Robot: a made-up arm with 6 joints.
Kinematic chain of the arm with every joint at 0, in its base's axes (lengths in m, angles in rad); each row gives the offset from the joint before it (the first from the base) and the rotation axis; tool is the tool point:
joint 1: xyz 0 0 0.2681 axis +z
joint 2: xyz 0 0 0 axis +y
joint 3: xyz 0 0 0.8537 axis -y
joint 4: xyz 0 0 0 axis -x
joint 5: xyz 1.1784 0 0 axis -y
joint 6: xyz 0 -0.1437 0 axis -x
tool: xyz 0 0 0
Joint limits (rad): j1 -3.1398..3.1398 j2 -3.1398..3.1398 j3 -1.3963..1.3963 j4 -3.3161..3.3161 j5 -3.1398..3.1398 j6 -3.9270..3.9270
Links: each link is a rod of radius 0.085 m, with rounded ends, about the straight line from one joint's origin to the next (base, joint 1, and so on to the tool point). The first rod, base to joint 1, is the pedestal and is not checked.
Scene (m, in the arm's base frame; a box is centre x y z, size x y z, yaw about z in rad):
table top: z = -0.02
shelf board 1: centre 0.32 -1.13 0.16 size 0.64 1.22 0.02 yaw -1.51
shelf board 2: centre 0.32 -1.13 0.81 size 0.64 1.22 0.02 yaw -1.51
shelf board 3: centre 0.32 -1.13 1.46 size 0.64 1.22 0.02 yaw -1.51
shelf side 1: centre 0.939 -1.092 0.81 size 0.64 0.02 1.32 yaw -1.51
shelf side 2: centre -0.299 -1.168 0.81 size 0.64 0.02 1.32 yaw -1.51
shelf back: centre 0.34 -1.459 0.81 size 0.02 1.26 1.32 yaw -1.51
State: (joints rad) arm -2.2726 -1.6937 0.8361 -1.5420 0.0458 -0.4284
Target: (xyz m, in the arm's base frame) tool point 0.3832 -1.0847 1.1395
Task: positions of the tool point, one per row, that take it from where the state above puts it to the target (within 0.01 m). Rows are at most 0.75 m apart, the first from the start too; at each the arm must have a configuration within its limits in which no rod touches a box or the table.
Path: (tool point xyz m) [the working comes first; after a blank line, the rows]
Joints at the target: -1.2426 -0.0429 0.0935 -1.6621 0.0458 -0.4284
Straight joint move there: touches shelf board 3.

1: 0.5718 1.1652 1.4439
2: 0.1589 0.7216 1.7065
3: 0.0035 0.1587 1.7210
4: 0.1069 -0.3212 1.5103
5: 0.3518 -0.5689 1.1395
6: 0.3874 -0.8127 1.1744
7: 0.3832 -1.0847 1.1395

